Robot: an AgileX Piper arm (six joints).
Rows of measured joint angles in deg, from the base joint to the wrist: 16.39, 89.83, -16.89, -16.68, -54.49, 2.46; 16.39, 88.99, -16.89, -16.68, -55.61, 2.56; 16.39, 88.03, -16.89, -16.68, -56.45, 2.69; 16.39, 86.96, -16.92, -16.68, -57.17, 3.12; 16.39, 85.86, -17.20, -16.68, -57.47, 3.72; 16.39, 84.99, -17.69, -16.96, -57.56, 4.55; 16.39, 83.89, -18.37, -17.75, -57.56, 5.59; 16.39, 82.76, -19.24, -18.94, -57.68, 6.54; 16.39, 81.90, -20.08, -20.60, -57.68, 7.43; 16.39, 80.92, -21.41, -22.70, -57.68, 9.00; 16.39, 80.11, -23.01, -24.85, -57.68, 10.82; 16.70, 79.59, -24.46, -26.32, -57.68, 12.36
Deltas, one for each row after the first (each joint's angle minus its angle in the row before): 0.00, -0.84, 0.00, 0.00, -1.12, 0.10; 0.00, -0.96, 0.00, 0.00, -0.84, 0.13; 0.00, -1.07, -0.03, 0.00, -0.72, 0.43; 0.00, -1.10, -0.28, 0.00, -0.30, 0.60; 0.00, -0.87, -0.49, -0.28, -0.09, 0.83; 0.00, -1.10, -0.68, -0.79, 0.00, 1.04; 0.00, -1.13, -0.87, -1.19, -0.12, 0.95; 0.00, -0.86, -0.84, -1.66, 0.00, 0.89; 0.00, -0.98, -1.33, -2.10, 0.00, 1.57; 0.00, -0.81, -1.60, -2.15, 0.00, 1.82; 0.31, -0.52, -1.45, -1.47, 0.00, 1.54
